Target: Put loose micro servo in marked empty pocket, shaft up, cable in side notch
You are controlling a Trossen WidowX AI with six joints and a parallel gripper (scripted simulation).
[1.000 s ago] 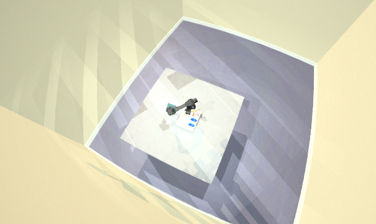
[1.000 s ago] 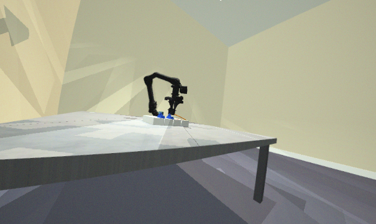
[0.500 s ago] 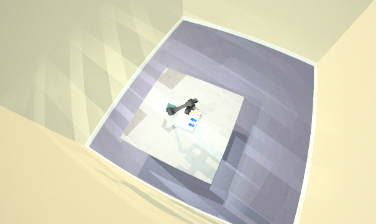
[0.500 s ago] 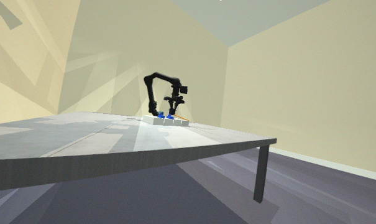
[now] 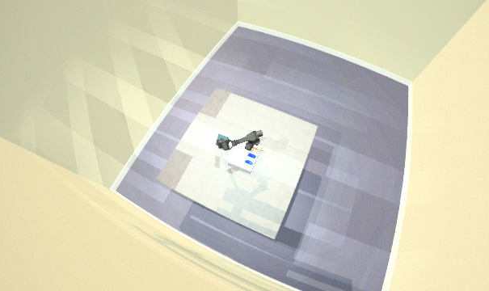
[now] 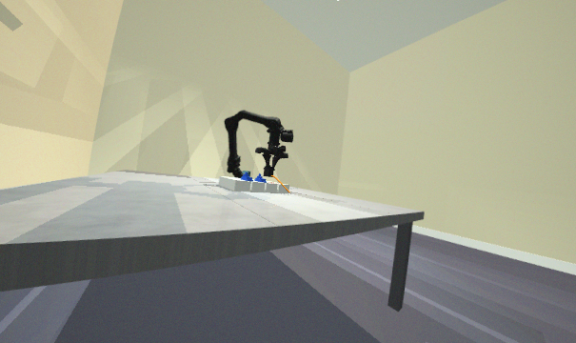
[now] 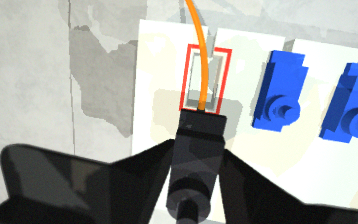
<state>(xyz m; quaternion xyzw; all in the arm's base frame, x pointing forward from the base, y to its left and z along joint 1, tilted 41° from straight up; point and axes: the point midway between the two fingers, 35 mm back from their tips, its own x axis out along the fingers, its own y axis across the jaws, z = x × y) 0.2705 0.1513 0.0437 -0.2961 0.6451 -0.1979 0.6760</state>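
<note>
Now: gripper tip 100 mm above the deck, 80 mm to the left of it and 60 mm past it.
</note>
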